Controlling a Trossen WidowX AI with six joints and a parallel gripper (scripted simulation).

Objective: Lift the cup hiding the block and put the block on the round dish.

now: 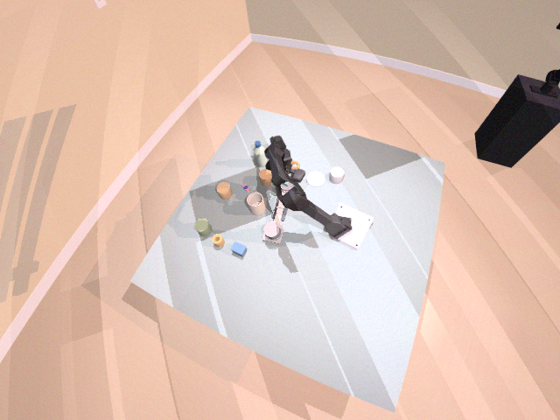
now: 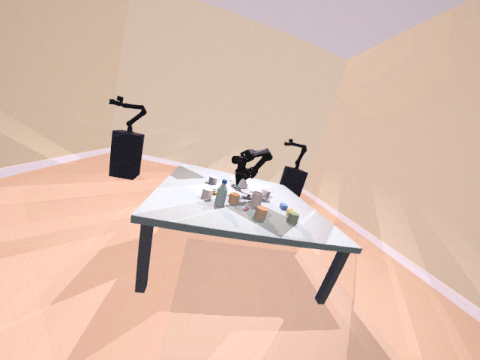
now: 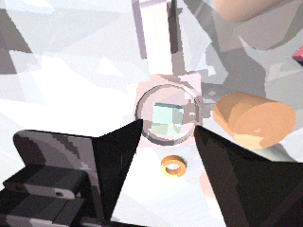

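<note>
The pale green block lies 2 cm below my gripper tip. Round my gripper tip: orange ring (1 cm ahead, 17 cm to the right, 10 cm below); pale round dish (13 cm behind, 12 cm to the right, 10 cm below); balance (1 cm behind, 13 cm to the left, 6 cm below).
</note>
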